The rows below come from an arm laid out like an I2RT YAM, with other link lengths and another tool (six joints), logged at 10 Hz.
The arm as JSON. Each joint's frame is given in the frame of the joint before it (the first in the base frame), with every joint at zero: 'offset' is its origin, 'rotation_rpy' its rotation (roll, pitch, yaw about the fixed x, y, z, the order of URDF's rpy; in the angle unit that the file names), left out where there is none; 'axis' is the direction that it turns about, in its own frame. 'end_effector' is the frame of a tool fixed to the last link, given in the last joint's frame.
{
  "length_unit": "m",
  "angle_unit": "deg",
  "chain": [
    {
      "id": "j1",
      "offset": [
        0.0,
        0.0,
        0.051
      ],
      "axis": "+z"
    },
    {
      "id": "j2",
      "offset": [
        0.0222,
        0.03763,
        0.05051
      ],
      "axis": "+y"
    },
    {
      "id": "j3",
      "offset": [
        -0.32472,
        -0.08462,
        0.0
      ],
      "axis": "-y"
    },
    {
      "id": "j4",
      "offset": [
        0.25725,
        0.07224,
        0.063
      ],
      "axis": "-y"
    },
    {
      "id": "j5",
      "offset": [
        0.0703,
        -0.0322,
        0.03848
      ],
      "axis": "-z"
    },
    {
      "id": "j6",
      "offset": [
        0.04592,
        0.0,
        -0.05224
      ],
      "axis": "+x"
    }
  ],
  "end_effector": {
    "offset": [
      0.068,
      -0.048,
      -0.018
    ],
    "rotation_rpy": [
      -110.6,
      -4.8,
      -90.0
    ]
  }
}
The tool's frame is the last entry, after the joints.
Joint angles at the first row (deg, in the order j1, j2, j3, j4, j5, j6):
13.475 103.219 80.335 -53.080 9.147 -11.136
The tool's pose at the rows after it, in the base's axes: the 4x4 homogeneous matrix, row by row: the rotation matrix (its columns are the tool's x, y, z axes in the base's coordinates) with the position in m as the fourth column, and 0 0 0 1 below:
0.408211, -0.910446, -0.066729, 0.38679; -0.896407, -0.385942, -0.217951, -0.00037; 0.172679, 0.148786, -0.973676, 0.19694; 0, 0, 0, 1
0.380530, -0.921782, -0.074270, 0.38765; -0.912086, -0.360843, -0.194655, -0.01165; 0.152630, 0.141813, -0.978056, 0.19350; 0, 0, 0, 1
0.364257, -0.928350, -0.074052, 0.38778; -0.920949, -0.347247, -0.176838, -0.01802; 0.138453, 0.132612, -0.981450, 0.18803; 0, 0, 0, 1
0.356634, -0.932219, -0.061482, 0.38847; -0.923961, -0.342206, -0.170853, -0.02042; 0.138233, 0.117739, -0.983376, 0.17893; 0, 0, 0, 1
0.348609, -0.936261, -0.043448, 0.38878; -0.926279, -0.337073, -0.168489, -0.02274; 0.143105, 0.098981, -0.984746, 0.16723; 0, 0, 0, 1
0.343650, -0.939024, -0.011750, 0.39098; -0.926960, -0.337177, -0.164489, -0.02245; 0.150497, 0.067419, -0.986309, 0.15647; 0, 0, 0, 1
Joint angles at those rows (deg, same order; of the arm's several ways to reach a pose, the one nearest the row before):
10.393 103.373 80.336 -52.905 6.524 -11.136
8.338 103.568 80.115 -52.358 5.257 -11.114
7.115 103.613 79.155 -51.026 4.295 -11.114
6.677 103.634 77.144 -48.162 4.054 -11.136
6.328 103.636 74.413 -44.315 4.055 -11.157
6.328 103.635 71.746 -39.791 4.033 -11.135

